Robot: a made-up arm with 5 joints.
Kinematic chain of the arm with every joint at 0, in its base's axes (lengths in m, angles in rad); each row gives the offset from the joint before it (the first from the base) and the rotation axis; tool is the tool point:
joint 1: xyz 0 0 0.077 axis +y
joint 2: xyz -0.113 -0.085 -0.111 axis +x
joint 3: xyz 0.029 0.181 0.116 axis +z
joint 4: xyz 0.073 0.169 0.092 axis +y
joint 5: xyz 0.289 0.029 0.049 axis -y
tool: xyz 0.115 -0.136 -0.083
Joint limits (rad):
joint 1: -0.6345..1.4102
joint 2: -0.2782..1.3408
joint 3: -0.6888..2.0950
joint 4: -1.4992..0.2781
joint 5: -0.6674..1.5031
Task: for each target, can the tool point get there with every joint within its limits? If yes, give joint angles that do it. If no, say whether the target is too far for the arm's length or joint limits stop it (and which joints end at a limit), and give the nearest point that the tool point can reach.
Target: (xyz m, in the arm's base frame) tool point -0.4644 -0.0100 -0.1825
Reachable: no: joint limits stop it (at a limit: joint 1, joint 3, joint 4, joint 5) | nearest point -0.4467 0.0968 0.1440 | short by 0.344 m
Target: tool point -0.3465 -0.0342 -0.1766
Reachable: no: joint limits stop it (at a limit: joint 1, joint 2, joint 3, joint 4) | nearest point -0.0919 -0.1387 -0.2225 | short by 0.279 m
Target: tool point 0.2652 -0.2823 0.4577
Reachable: yes | joints -0.2218 0.7691 -0.2109 -0.2455 1.3388
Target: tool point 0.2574 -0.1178 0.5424
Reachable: yes | joints -0.1842 0.7325 0.1877 -0.5128 0.2331
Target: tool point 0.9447 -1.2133 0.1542
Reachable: no: too far | nearest point 0.4410 -0.5733 0.1644 | short by 0.815 m
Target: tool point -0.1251 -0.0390 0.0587
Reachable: no: joint limits stop it (at a limit: joint 1, joint 2, joint 3, joint 4, joint 5) | nearest point -0.0388 -0.0783 -0.1691 | short by 0.247 m
